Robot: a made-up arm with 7 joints.
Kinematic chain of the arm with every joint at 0, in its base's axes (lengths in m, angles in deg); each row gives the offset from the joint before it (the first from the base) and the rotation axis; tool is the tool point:
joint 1: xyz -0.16 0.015 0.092 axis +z
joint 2: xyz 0 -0.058 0.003 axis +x
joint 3: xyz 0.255 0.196 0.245 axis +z
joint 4: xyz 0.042 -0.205 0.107 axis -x
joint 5: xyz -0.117 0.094 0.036 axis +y
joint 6: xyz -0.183 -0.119 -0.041 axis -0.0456 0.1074 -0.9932
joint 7: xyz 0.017 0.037 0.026 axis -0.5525 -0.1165 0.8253
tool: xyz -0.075 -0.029 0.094
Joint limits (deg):
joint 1: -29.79..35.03
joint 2: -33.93..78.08
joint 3: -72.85..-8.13
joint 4: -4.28..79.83
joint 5: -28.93..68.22
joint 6: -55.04..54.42
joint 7: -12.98..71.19
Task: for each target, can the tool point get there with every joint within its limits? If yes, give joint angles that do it. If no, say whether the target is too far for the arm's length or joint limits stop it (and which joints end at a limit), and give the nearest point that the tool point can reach.
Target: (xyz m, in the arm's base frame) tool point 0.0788 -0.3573 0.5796
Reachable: yes | joints 24.20 65.63 -49.47 27.81 36.20 43.76 25.83
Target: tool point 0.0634 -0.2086 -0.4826
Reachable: no: joint limits stop it (at a limit: joint 1, joint 2, joint 3, joint 4, joint 5, joint 6, joint 7) | nearest point -0.0153 -0.3586 0.1257 | short by 0.631 m
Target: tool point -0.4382 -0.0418 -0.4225
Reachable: no: joint limits stop it (at a limit: joint 1, joint 2, joint 3, joint 4, joint 5, joint 6, joint 7) | nearest point -0.4366 -0.2749 0.1257 | short by 0.596 m
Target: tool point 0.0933 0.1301 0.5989
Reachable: yes | joints -24.76 5.96 -38.15 71.39 58.21 -13.04 14.49
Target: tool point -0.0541 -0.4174 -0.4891
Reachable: no: joint limits stop it (at a limit: joint 2, joint 3, joint 5, joint 6, joint 7) | nearest point -0.0624 -0.3835 0.1257 | short by 0.616 m
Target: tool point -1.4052 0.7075 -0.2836
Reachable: no: too far | nearest point -0.5370 0.3928 0.1817 | short by 1.034 m
